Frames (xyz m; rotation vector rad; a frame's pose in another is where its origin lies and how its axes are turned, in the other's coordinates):
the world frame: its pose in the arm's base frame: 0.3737 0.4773 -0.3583 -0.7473 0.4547 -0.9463
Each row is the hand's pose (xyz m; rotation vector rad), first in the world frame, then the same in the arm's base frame.
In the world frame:
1: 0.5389 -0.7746 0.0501 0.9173 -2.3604 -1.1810
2: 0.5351 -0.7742 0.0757 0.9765 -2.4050 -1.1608
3: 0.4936 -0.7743 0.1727 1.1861 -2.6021 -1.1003
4: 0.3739 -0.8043 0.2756 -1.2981 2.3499 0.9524
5: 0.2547 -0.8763 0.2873 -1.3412 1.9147 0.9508
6: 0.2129 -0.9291 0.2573 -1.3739 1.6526 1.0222
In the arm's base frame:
1: 0.2549 -0.2490 0.2344 -0.7018 -2.5030 -0.5129
2: 0.2697 -0.2362 0.2513 -0.6436 -2.5438 -0.4632
3: 0.3107 -0.1649 0.3174 -0.4351 -2.7184 -0.2544
4: 0.2981 -0.0358 0.4122 -0.0566 -3.0060 -0.0341
5: 0.2034 0.0437 0.4773 -0.3481 2.9773 0.0252
6: 0.1328 0.0488 0.4979 -0.5434 2.7856 0.1260

